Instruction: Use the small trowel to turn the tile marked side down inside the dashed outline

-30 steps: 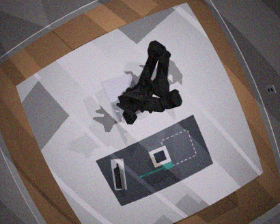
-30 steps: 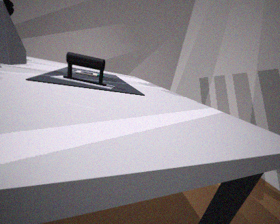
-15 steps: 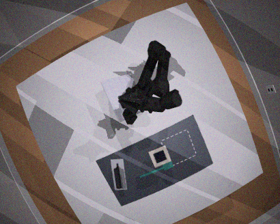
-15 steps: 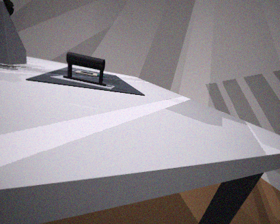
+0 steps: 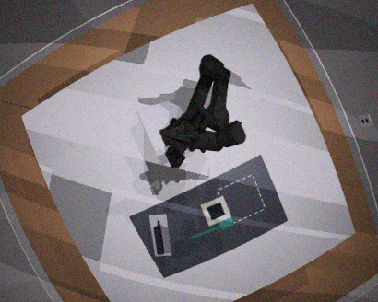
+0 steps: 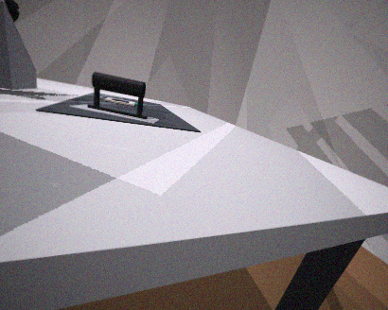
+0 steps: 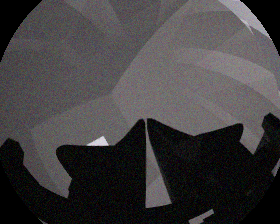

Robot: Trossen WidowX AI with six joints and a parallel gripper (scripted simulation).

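The trowel lies 440 mm below my gripper tip, 380 mm ahead of it and 230 mm to the right of it. The rest, counted from my gripper tip: tile: 480 mm below, 350 mm ahead, 50 mm to the left; then dark mat: 500 mm below, 390 mm ahead, 10 mm to the left.
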